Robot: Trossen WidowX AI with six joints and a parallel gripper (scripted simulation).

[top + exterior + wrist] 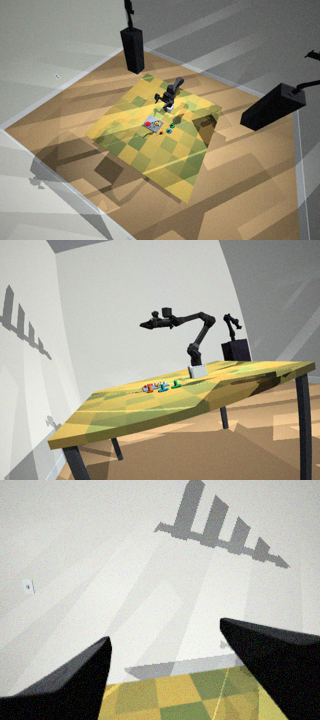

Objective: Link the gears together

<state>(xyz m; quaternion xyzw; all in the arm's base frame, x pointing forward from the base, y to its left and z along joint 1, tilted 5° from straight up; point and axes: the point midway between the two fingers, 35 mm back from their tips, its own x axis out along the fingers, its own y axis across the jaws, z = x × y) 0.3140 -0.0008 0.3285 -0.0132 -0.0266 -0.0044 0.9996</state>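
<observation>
Now: gripper tip 420 mm above the cyan gear, 160 mm to the right of it and 30 mm past it. Round my gripper tip: yellow gear 420 mm below, 30 mm behind, 20 mm to the right; then white arrow 420 mm below, 50 mm behind, 10 mm to the left; then orange gear 420 mm below, 90 mm to the left, 40 mm ahead.
</observation>
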